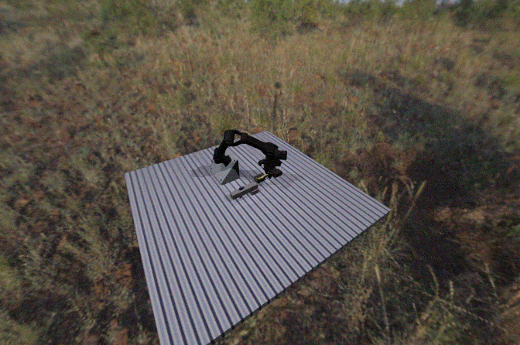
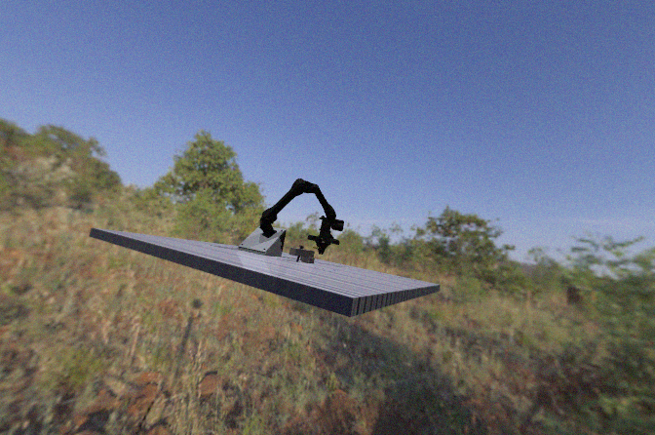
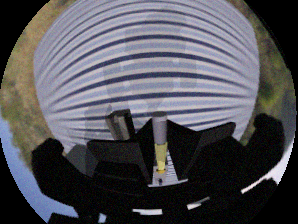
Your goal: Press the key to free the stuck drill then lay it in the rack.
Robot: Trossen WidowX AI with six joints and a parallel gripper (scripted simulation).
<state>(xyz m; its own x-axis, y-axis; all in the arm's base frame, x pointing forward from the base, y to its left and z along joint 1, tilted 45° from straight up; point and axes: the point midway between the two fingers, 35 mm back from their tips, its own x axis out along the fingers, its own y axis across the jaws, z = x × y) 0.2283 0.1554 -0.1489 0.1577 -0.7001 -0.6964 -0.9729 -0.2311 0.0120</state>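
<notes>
My gripper tip is 70 mm past the grey block, 40 mm to the left of it and 30 mm above it. Also, from my gripper tip: dark drill (220 mm to the right, 40 mm ahead).
</notes>
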